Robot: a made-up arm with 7 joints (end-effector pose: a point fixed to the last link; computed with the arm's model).
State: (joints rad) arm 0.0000 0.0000 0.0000 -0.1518 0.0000 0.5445 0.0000
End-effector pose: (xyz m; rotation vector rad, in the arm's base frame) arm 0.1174 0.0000 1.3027 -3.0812 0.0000 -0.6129
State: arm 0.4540 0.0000 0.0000 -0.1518 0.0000 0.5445 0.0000
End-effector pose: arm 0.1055 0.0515 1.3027 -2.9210 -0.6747 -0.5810
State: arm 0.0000 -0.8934 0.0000 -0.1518 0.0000 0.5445 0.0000
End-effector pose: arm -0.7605 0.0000 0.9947 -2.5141 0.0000 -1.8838
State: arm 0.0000 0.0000 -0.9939 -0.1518 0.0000 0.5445 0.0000
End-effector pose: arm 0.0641 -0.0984 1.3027 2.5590 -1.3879 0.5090
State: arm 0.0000 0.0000 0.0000 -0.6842 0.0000 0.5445 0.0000
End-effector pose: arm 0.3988 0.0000 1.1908 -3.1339 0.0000 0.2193
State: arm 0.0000 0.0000 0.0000 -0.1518 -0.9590 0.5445 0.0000
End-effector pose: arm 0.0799 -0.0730 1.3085 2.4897 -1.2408 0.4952
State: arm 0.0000 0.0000 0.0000 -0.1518 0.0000 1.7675 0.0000
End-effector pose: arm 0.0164 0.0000 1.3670 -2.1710 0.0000 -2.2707
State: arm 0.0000 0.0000 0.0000 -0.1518 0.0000 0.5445 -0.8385
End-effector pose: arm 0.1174 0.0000 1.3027 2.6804 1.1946 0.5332
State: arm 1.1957 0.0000 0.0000 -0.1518 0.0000 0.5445 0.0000
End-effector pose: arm 0.0430 0.1093 1.3027 -2.3828 -1.6226 -0.4740
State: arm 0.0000 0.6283 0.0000 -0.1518 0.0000 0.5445 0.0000
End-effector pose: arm 0.7242 0.0000 1.0293 -3.1198 0.0000 0.3692
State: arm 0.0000 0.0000 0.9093 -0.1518 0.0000 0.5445 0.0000
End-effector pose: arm 0.0721 0.0927 1.3027 -2.6267 -1.2839 -0.5225
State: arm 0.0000 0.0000 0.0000 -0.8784 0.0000 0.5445 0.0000
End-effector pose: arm 0.4811 0.0000 1.1154 -3.0979 0.0000 0.5221
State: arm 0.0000 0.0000 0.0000 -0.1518 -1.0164 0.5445 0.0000
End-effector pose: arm 0.0757 -0.0759 1.3091 2.4399 -1.3025 0.4853
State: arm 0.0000 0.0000 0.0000 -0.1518 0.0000 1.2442 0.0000
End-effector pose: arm 0.0691 0.0000 1.3554 -2.6845 0.0000 -1.6319
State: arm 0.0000 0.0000 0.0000 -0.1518 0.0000 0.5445 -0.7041
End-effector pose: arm 0.1174 0.0000 1.3027 2.7746 1.0193 0.5519
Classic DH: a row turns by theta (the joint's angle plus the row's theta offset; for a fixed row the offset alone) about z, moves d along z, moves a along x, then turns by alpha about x. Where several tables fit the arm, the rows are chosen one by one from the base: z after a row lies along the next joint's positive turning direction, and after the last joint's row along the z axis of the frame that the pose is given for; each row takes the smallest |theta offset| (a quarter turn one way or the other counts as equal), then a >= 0, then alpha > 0; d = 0 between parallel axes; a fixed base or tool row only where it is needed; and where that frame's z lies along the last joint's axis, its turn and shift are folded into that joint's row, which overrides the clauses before.
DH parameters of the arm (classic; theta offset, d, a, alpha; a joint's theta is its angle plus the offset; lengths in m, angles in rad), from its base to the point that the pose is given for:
joint 1: 0 0.2323 0 -1.5708
joint 2: 0 0 0 1.5708
joint 3: 0 0.4985 0.0529 1.5708
joint 4: 0 0 -0.1119 -1.5708
joint 5: 0 0.5211 0 1.5708
joint 6: 0 0 0.1043 1.5708
joint 7: 0 0 0 0

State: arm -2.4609 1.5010 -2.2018 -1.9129 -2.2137 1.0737 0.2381
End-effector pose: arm -0.6368 0.1582 0.6929 0.5765 -1.1569 1.7826
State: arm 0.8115 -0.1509 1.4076 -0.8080 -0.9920 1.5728 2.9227
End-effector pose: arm -0.3636 0.2299 1.2428 -1.5589 0.9589 0.0582
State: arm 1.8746 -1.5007 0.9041 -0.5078 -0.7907 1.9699 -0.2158
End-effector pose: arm 0.1379 -1.1043 0.4293 0.1874 -0.1241 -1.8203
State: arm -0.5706 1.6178 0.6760 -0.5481 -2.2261 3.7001 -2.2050
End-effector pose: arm 0.8856 -0.3204 0.0408 -0.6290 1.7928 0.0739
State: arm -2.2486 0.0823 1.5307 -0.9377 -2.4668 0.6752 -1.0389
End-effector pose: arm 0.2335 -0.3788 1.2102 1.1664 -1.4978 -1.4338
